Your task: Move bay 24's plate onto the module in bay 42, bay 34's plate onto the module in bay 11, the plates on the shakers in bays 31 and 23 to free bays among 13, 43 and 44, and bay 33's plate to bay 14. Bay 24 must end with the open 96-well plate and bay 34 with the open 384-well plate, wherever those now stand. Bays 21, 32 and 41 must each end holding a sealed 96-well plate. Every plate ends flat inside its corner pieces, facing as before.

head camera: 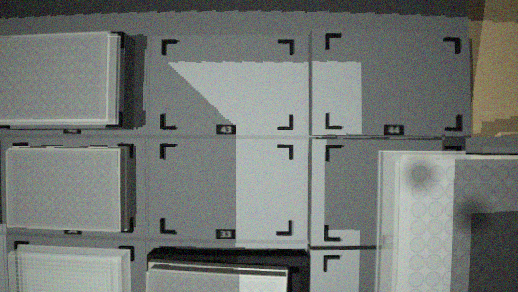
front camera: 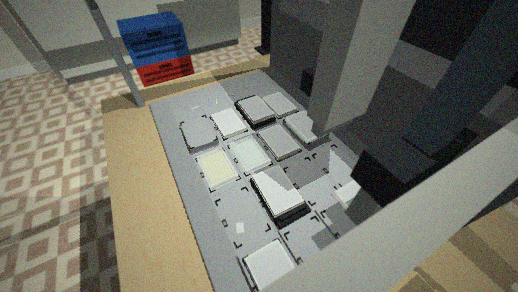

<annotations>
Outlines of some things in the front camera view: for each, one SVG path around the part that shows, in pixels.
My gripper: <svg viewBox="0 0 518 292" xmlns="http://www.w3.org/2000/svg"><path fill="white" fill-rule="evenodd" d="M478 134L464 127L447 146L430 156L402 136L408 126L364 149L350 174L361 188L346 209L346 215L358 226L379 205L383 208L387 204L394 202L405 192L450 163Z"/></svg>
A yellowish 96-well plate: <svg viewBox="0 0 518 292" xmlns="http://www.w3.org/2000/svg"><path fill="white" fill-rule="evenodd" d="M222 147L197 156L197 161L211 191L239 179L239 175Z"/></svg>
</annotations>
